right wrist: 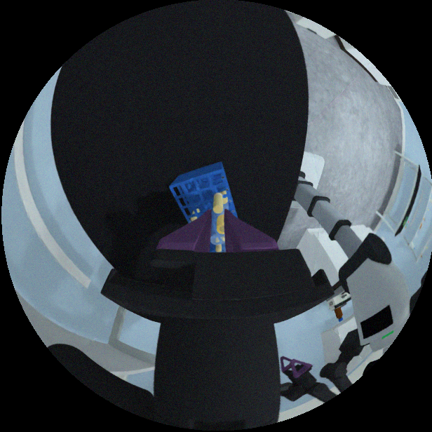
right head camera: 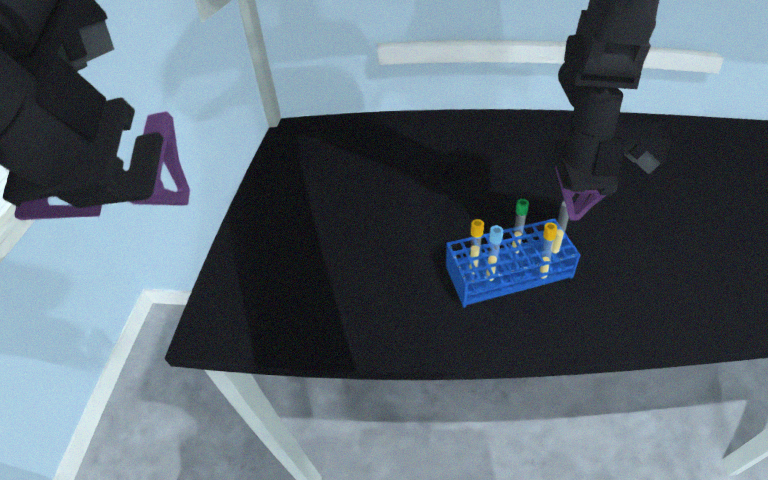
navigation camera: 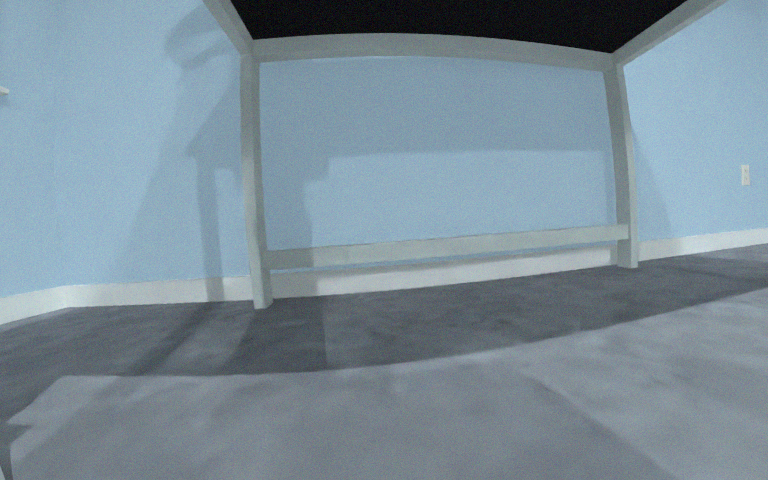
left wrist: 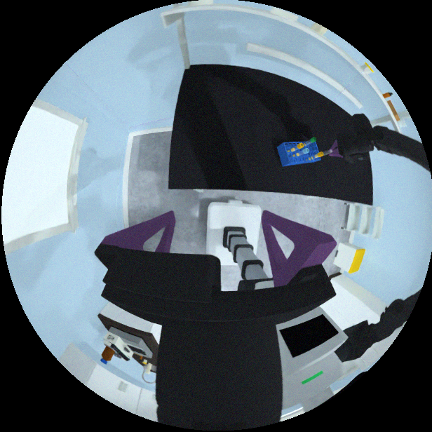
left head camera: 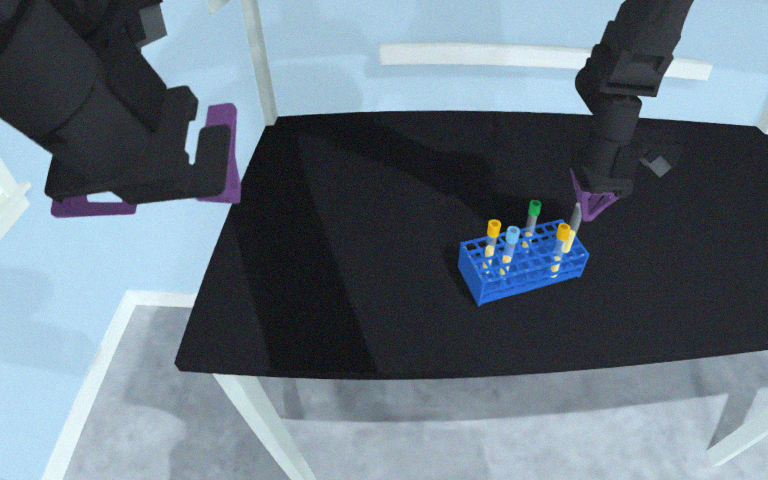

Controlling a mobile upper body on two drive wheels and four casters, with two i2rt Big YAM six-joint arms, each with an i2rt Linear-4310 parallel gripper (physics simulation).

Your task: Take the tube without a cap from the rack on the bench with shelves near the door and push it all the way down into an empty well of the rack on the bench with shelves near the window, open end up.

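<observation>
The uncapped tube (left head camera: 569,240) (right head camera: 557,241) (right wrist: 218,202), clear with yellow contents, is held slightly tilted by my right gripper (left head camera: 586,216) (right head camera: 574,215) (left wrist: 332,150) (right wrist: 217,213), which is shut on its upper part. The tube's rounded lower end seems to be just above the right end of the blue rack (left head camera: 468,277) (right head camera: 455,276) (left wrist: 282,156) (right wrist: 200,172); its exact height over the wells is hard to tell. My left gripper (left wrist: 218,215) is open, in the air left of the bench in both head views.
Capped tubes stand in the rack: two orange (left head camera: 493,228) (left head camera: 562,231), one light blue (left head camera: 512,234) and one green (left head camera: 534,207). The rack stands on the black bench top (left head camera: 419,316). A pale post (left head camera: 260,67) rises at its back left. Bench legs (navigation camera: 256,169) show in the navigation view.
</observation>
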